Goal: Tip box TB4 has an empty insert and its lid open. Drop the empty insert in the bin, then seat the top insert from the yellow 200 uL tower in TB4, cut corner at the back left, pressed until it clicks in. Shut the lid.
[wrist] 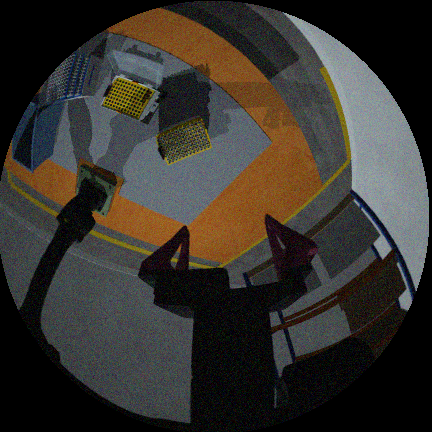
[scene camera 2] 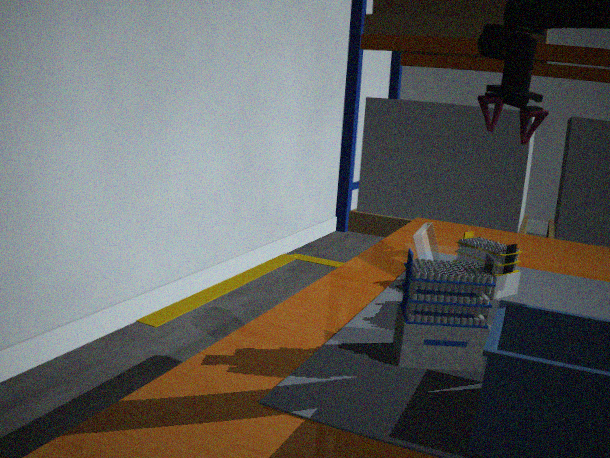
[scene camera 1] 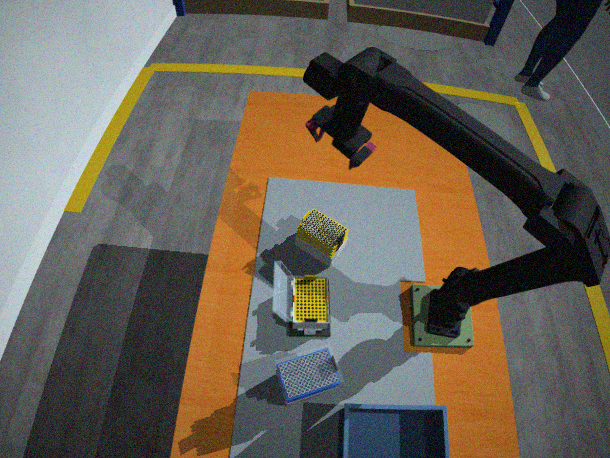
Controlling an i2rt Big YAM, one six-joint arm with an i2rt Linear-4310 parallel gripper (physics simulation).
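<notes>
My gripper [scene camera 1: 336, 152] [scene camera 2: 508, 137] [wrist: 225, 223] is open and empty, high above the work area, beyond the yellow tower. Tip box TB4 [scene camera 1: 310, 327] stands upright, its clear lid [scene camera 1: 283, 294] [scene camera 2: 425, 242] [wrist: 135, 65] open on the left side in scene camera 1. A yellow empty insert [scene camera 1: 311, 300] [wrist: 128, 97] lies in it, its holes bare. The yellow tower [scene camera 1: 322, 232] [scene camera 2: 492, 251] [wrist: 185, 141] stands turned behind TB4, stacked with tip-filled inserts. The blue bin [scene camera 1: 395, 408] [scene camera 2: 550, 362] [wrist: 44, 132] is at the near right. TB4's body is mostly hidden in scene camera 2.
A blue tower [scene camera 1: 308, 375] [scene camera 2: 447, 302] [wrist: 70, 77] of filled inserts stands between TB4 and the bin. My arm's base is on a green plate [scene camera 1: 419, 302] right of TB4. A grey mat [scene camera 1: 370, 210] lies on the orange surface [scene camera 1: 280, 135]. A person's legs [scene camera 1: 547, 50] show at the far right.
</notes>
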